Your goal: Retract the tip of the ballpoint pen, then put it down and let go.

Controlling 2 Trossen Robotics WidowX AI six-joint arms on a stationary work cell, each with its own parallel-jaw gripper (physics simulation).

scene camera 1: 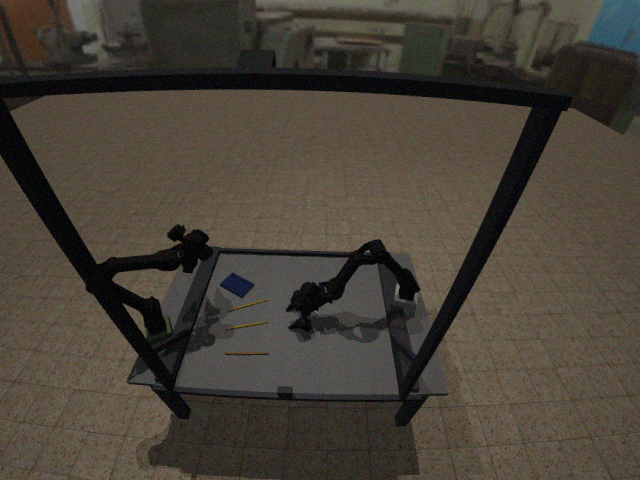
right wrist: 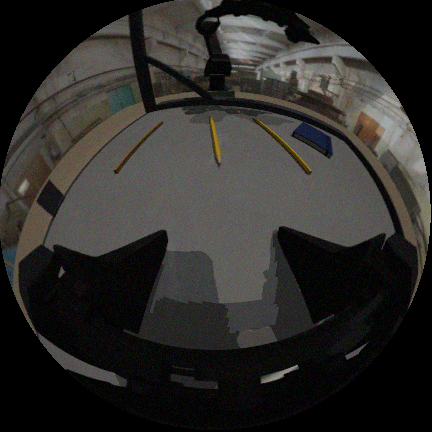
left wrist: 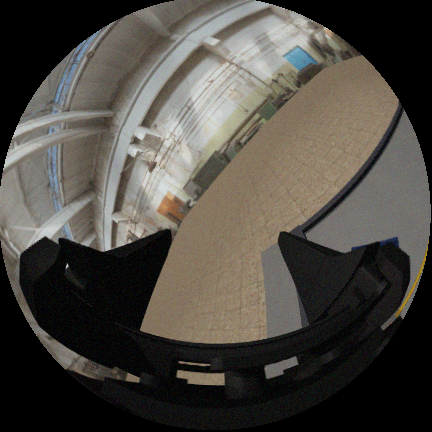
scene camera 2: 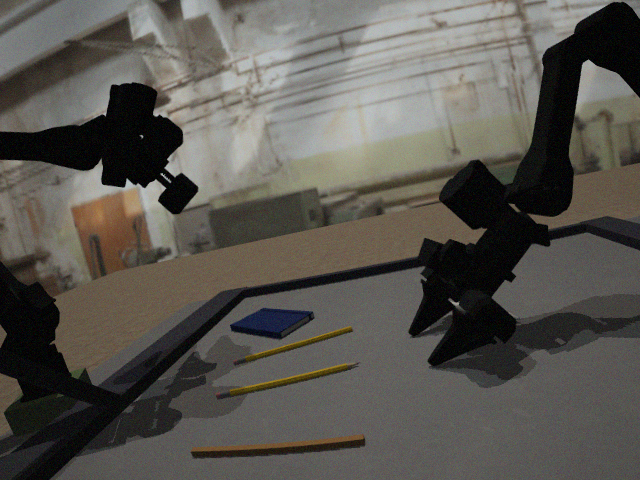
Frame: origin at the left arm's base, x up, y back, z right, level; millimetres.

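Seen in the pictures: left gripper, fingertip midpoint: [left wrist: 226,236] [scene camera 2: 162,174]; right gripper, fingertip midpoint: [scene camera 1: 287,319] [right wrist: 223,234] [scene camera 2: 419,348]; left arm's base at its link origin: [scene camera 1: 157,327] [right wrist: 216,89]; right arm's base at its link origin: [scene camera 1: 406,294].
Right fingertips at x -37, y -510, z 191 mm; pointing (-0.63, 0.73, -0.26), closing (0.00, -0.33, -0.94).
Pixels of each thing's top centre, then the offset from my right fingertips to it. "pt": a spot on its surface instead. Level surfaces: height alone.
- small pale piece at a spot on its surface: [scene camera 2: 457,304] pt dx +7, dy -113, dz -56 mm
- table top at its surface level: dx -3 mm
- blue notebook at its top centre: [scene camera 2: 270,318] [right wrist: 315,133] [scene camera 1: 236,283] dx +9, dy +130, dz -288 mm
- orange stick at its top centre: [scene camera 2: 271,445] [right wrist: 141,138] [scene camera 1: 246,353] dx +4, dy +215, dz +70 mm
The ballpoint pen is mostly hidden; a small pale piece [scene camera 2: 457,304] between the right gripper's fingers in scene camera 2 seems to be part of it, behind the near finger. I cannot tell whether its tip is out. My right gripper [scene camera 1: 289,318] [scene camera 2: 421,349] [right wrist: 223,234] is open and empty, tilted down with its fingertips close to the table top [scene camera 1: 341,372] [scene camera 2: 465,434] [right wrist: 200,200]. My left gripper [scene camera 2: 149,179] [left wrist: 226,236] is open and empty, raised high at the table's left side. The pen does not show in the left wrist view.
A blue notebook [scene camera 1: 237,284] [scene camera 2: 272,322] [right wrist: 313,138] lies left of the right gripper. Two yellow pencils [scene camera 1: 249,304] [scene camera 2: 289,380] and an orange stick [scene camera 1: 246,353] [scene camera 2: 279,446] [right wrist: 137,146] lie nearer. Dark frame posts [scene camera 1: 478,245] stand around the table.
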